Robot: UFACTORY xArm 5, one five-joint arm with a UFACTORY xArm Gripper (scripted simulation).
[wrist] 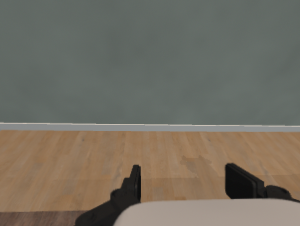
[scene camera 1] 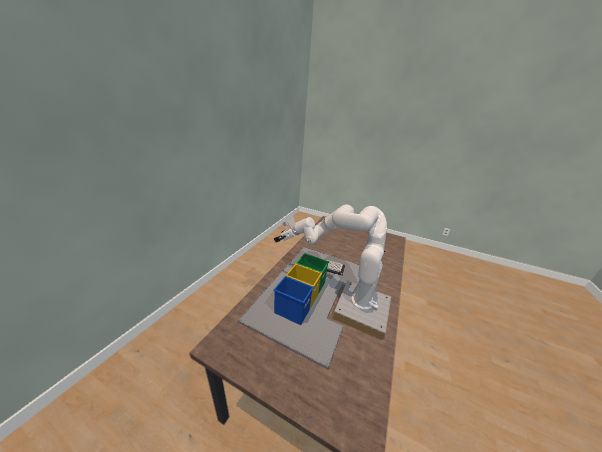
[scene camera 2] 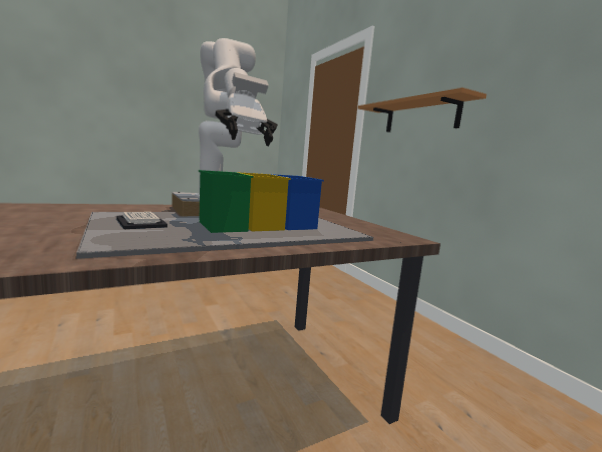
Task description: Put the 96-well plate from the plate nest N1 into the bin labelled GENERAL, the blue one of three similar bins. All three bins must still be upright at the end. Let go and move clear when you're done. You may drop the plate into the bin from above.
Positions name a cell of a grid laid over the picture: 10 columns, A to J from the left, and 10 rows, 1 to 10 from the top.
blue bin: scene camera 1 E7; scene camera 2 F5; not seen in the wrist view (out of frame)
